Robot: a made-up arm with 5 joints. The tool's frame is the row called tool.
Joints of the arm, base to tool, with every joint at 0 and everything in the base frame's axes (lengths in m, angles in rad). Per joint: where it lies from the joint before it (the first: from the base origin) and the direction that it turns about. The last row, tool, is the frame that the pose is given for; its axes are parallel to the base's.
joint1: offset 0.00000 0.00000 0.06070 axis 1 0 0
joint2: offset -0.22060 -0.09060 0.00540 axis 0 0 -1
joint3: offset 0.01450 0.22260 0.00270 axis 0 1 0
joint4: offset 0.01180 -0.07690 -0.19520 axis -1 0 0
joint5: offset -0.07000 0.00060 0.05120 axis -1 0 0
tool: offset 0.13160 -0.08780 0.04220
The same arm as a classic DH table. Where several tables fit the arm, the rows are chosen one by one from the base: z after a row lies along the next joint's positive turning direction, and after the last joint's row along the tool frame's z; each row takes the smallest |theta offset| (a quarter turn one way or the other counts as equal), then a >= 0, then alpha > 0; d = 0 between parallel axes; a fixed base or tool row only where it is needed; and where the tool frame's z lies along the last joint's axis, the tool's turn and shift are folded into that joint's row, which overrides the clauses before.
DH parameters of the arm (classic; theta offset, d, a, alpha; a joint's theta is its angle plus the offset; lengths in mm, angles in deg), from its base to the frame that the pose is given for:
base (fixed): 90.00 60.7 0.0 90.00
joint1: 0.00 -220.6 -90.6 90.00
joint2: 90.00 -8.1 14.5 90.00
joint3: 90.00 145.7 195.2 -90.00
joint4: 0.67 0.0 -51.2 0.00
joint5: 89.33 -73.4 87.8 -90.00
tool (fixed): 90.00 42.2 0.0 0.00

